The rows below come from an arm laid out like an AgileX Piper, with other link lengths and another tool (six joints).
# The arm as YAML. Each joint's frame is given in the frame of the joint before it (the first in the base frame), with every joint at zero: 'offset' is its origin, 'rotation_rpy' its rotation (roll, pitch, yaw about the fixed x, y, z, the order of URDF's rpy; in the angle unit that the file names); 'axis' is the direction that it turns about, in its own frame. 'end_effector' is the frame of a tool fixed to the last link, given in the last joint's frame.
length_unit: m
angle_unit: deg
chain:
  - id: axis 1
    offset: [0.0, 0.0, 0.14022]
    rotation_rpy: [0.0, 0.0, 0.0]
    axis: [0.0, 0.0, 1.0]
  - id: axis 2
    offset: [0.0, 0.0, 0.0]
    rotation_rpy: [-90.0, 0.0, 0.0]
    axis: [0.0, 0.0, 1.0]
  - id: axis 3
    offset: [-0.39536, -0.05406, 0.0]
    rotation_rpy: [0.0, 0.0, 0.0]
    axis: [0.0, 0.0, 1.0]
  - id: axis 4
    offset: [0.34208, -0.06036, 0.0]
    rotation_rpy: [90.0, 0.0, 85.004]
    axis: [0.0, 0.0, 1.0]
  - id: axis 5
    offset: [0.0, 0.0, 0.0]
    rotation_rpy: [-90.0, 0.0, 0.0]
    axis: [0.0, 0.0, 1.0]
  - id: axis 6
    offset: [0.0, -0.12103, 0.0]
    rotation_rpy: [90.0, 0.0, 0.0]
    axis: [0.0, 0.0, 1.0]
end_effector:
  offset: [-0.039, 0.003, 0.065]
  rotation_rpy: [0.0, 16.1, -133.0]
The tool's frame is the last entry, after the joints.
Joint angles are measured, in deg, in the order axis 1, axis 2, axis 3, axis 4, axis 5, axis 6. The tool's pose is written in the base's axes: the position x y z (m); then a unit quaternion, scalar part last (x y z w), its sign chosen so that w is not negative. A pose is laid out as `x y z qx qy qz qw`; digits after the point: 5 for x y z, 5 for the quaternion.
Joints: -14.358 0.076 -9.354 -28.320 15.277 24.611
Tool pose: 0.10903 -0.04685 0.35076 -0.48636 0.39730 -0.77352 0.08526
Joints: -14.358 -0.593 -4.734 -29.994 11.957 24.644
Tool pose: 0.11769 -0.04359 0.32043 -0.50180 0.38215 -0.77171 0.08141
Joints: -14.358 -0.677 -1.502 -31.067 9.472 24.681
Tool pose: 0.12391 -0.04074 0.29828 -0.51458 0.37200 -0.76835 0.08038
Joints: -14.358 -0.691 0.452 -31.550 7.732 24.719
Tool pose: 0.12725 -0.03841 0.28525 -0.52142 0.36582 -0.76649 0.08235
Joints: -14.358 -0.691 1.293 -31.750 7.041 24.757
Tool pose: 0.12857 -0.03747 0.27942 -0.52454 0.36364 -0.76532 0.08316
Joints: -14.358 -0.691 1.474 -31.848 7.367 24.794
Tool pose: 0.12884 -0.03812 0.27686 -0.52694 0.36523 -0.76315 0.08083
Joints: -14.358 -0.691 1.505 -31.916 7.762 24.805
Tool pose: 0.12887 -0.03883 0.27548 -0.52865 0.36680 -0.76146 0.07847
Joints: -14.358 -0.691 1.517 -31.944 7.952 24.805
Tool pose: 0.12888 -0.03916 0.27484 -0.52946 0.36755 -0.76066 0.07735
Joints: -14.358 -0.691 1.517 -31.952 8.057 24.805
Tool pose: 0.12887 -0.03935 0.27455 -0.52984 0.36798 -0.76024 0.07678
